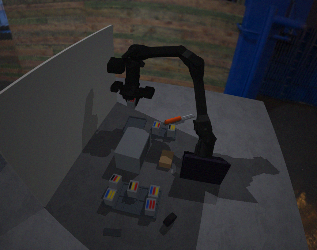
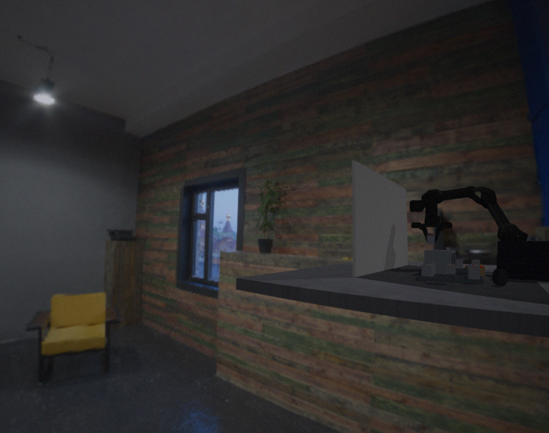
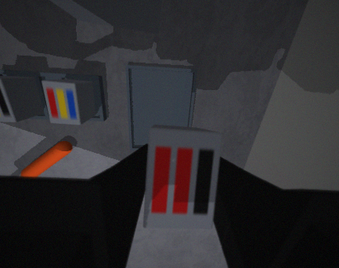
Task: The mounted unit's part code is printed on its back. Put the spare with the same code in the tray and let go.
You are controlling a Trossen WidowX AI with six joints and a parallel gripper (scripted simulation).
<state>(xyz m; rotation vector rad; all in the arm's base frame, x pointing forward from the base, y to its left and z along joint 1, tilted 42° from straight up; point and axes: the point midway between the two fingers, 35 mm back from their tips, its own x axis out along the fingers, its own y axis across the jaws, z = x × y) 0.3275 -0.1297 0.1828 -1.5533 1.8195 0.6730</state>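
Right now the tray is 1 cm behind my gripper tip and 13 cm below it. The rest, counted from my gripper tip: grey mounted unit 4 cm behind, 20 cm to the left, 8 cm below; then tan box 18 cm behind, 20 cm to the left, 12 cm below; then grey panel 20 cm ahead, 15 cm to the left, 9 cm above.
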